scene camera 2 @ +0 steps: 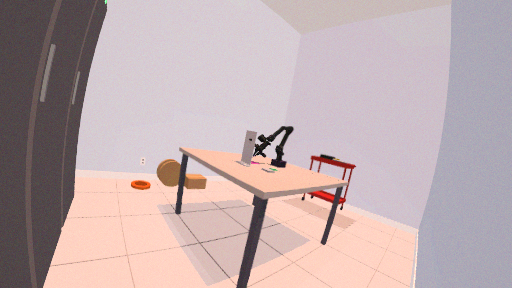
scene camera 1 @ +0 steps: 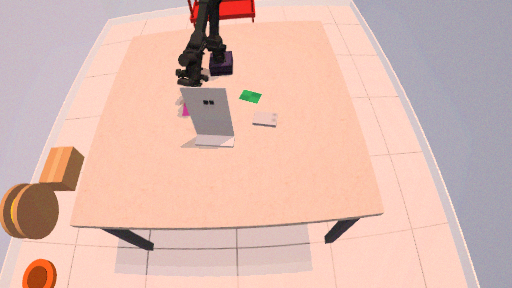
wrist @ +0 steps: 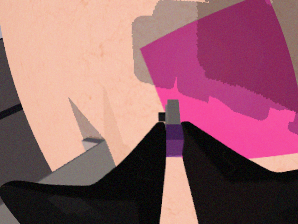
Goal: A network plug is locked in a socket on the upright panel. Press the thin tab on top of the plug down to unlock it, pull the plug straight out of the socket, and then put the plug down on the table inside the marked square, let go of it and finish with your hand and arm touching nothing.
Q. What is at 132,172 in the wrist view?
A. My gripper.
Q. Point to a marked square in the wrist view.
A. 226,71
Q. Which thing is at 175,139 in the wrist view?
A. A network plug.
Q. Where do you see an upright panel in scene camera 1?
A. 208,107
